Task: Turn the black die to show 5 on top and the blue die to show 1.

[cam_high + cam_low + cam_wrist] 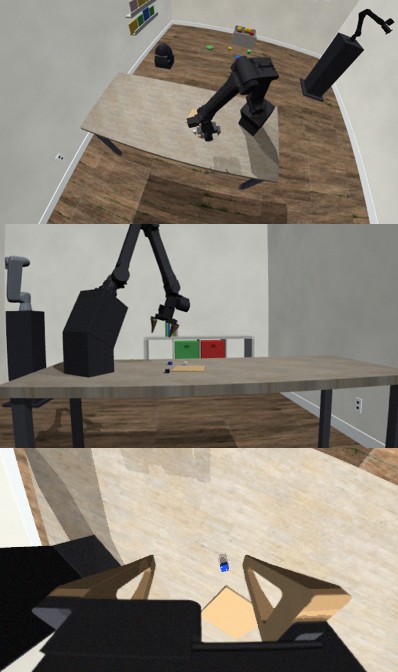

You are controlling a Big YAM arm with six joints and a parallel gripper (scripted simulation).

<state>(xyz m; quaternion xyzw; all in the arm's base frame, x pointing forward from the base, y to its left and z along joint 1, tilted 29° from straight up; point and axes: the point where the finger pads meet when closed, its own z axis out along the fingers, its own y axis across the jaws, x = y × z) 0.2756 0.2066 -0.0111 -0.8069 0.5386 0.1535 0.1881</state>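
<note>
The black die lies 28 cm to the right of my hand, 15 cm below it and 5 cm ahead of it. From my hand the other things lie so: blue die (15 cm below, 6 cm to the right, 5 cm ahead); white die (15 cm below, 12 cm ahead, 7 cm to the right); tan mat (19 cm to the right, 15 cm below, 14 cm ahead).
</note>
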